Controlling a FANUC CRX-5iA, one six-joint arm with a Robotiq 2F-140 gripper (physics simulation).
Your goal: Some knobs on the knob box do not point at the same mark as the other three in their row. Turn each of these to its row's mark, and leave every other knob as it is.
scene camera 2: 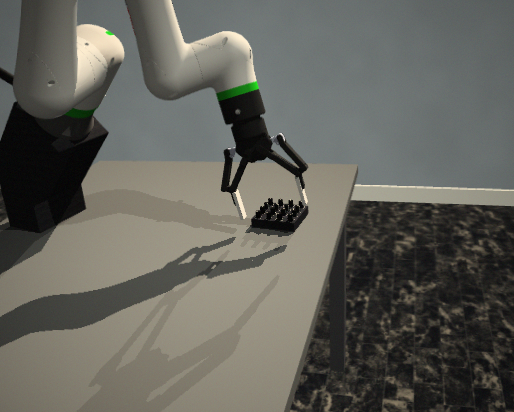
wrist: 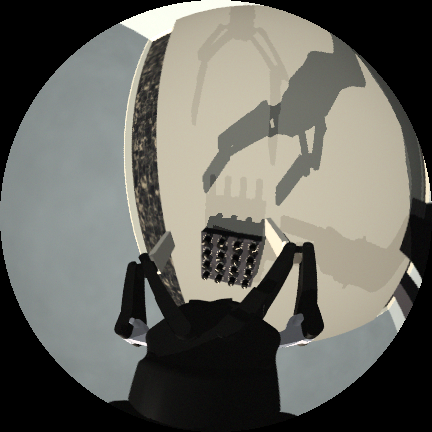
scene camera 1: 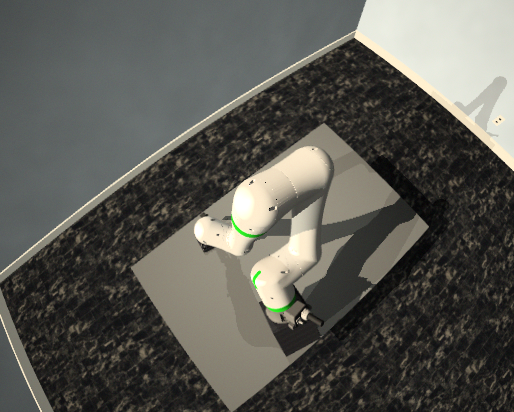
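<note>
The black knob box sits on the table near its edge, with upright black knobs in a four-by-four grid. The knobs are too small and dark to tell which marks they point at. My gripper is open wide and empty, pointing down over the box. In scene camera 2, one fingertip is left of the box and the other is at its far right side, both low near knob height. In the wrist view the fingers stand on either side of the box, apart from it. In scene camera 1 the arm's wrist hides the gripper and box almost fully.
The grey table carries the arm's dark base block. The table edge lies right of the box in scene camera 2, with the patterned floor beyond it. Shadows of the arm and gripper fall across the table.
</note>
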